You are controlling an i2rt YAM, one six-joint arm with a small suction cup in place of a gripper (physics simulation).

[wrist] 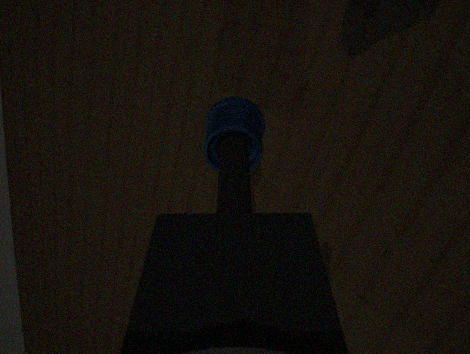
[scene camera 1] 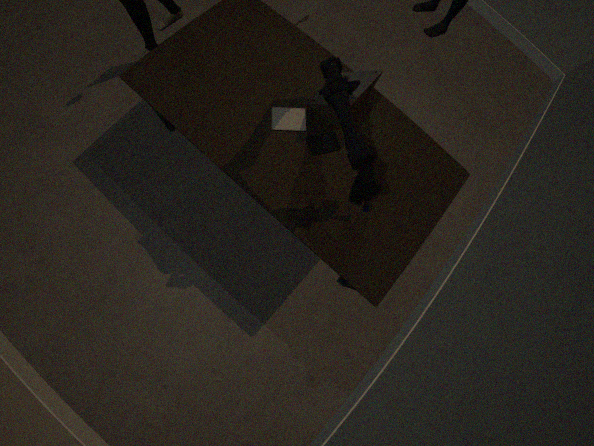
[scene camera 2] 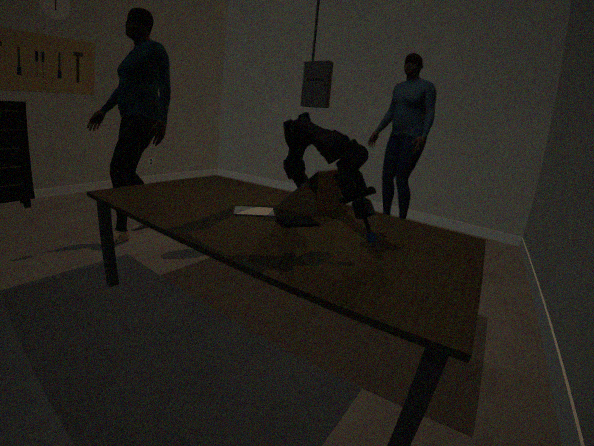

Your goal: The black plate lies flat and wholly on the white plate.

My suction cup (scene camera 2: 363, 208) holds nothing.
My suction cup shows as well in the wrist view (wrist: 236, 113).
